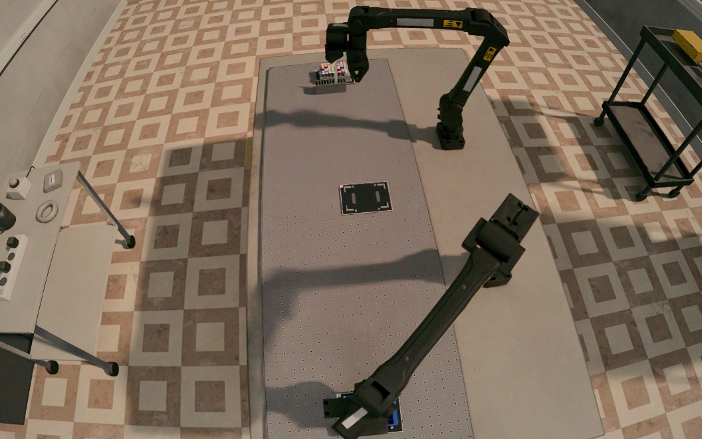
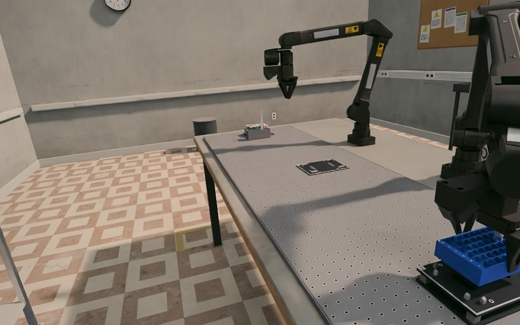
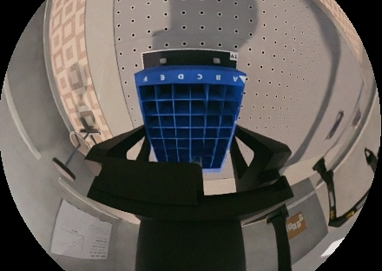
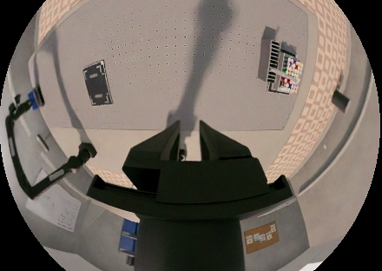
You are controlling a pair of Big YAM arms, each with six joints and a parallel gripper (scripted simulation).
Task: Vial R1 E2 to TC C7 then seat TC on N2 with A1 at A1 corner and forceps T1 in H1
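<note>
The nest N2 is 50 mm below my left hand. Round my left hand: forceps T1: 1270 mm to the right, 30 mm behind, 10 mm below.
</note>
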